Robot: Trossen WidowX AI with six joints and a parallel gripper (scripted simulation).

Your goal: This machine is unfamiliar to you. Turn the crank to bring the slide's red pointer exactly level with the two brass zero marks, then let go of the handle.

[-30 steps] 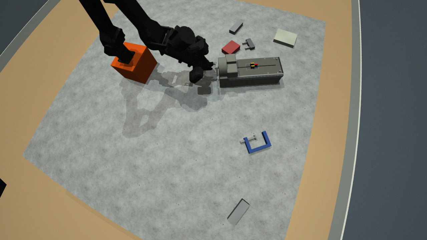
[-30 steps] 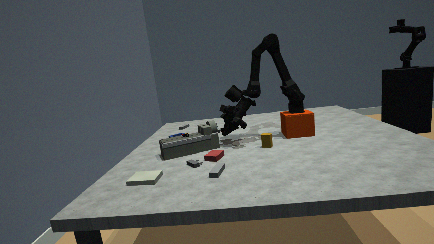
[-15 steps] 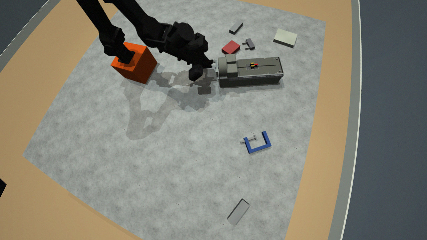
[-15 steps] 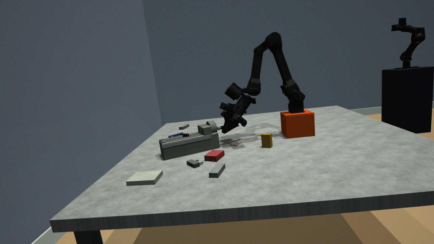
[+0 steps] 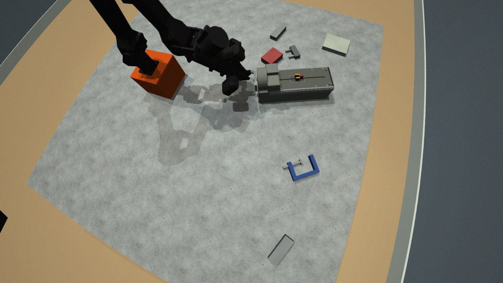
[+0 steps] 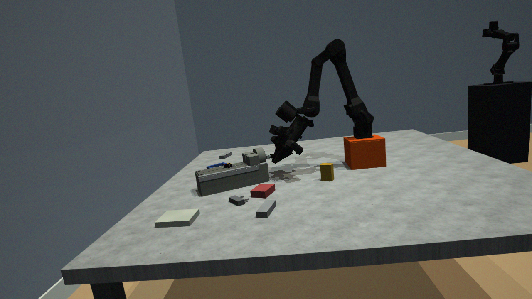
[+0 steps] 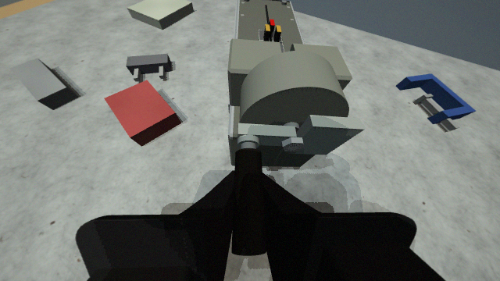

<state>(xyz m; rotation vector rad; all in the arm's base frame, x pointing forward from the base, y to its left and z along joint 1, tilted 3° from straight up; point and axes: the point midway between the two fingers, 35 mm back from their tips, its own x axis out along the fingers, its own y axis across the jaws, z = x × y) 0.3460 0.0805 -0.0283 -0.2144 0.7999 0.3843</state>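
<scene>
Right now the black crank handle is 20 mm behind my gripper tip, 10 mm to the right of it and 30 mm above it. Round my gripper tip: red pointer: 180 mm ahead, 50 mm to the left, 20 mm above; then yellow block: 190 mm behind, 80 mm to the left, 40 mm below; then red block: 40 mm ahead, 160 mm to the left, 50 mm below.
</scene>
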